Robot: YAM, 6 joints.
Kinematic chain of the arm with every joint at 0, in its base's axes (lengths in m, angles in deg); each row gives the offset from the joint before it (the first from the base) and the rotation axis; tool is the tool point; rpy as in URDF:
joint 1: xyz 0 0 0.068 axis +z
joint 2: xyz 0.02 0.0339 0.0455 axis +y
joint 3: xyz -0.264 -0.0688 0 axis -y
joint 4: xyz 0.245 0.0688 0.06 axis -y
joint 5: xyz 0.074 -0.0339 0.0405 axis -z
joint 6: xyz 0.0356 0 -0.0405 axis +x
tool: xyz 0 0 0 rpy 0 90 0
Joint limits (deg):
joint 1: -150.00..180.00
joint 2: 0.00..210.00
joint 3: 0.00..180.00
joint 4: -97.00..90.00
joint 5: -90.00..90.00
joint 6: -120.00..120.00
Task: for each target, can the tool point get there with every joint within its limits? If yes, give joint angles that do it. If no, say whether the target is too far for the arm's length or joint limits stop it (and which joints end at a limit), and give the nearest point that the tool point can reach.
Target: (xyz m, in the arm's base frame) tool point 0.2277 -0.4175 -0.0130
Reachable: yes | joints -65.48 161.45 117.51 -55.55 -72.23 -22.68
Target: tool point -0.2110 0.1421 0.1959
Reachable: yes | joints 150.15 83.93 52.21 -46.31 30.83 36.04
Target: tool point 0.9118 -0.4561 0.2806
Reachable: no: too far | nearest point 0.5699 -0.2851 0.2167 | short by 0.388 m
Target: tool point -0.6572 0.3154 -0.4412
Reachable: no: too far | nearest point -0.4690 0.2251 -0.2575 | short by 0.278 m
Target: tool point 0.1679 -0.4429 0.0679
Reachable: yes | joints -69.31 133.38 80.49 7.29 -0.94 99.85
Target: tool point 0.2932 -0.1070 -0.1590
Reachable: yes | joints -18.86 176.63 100.39 -67.62 10.43 94.00
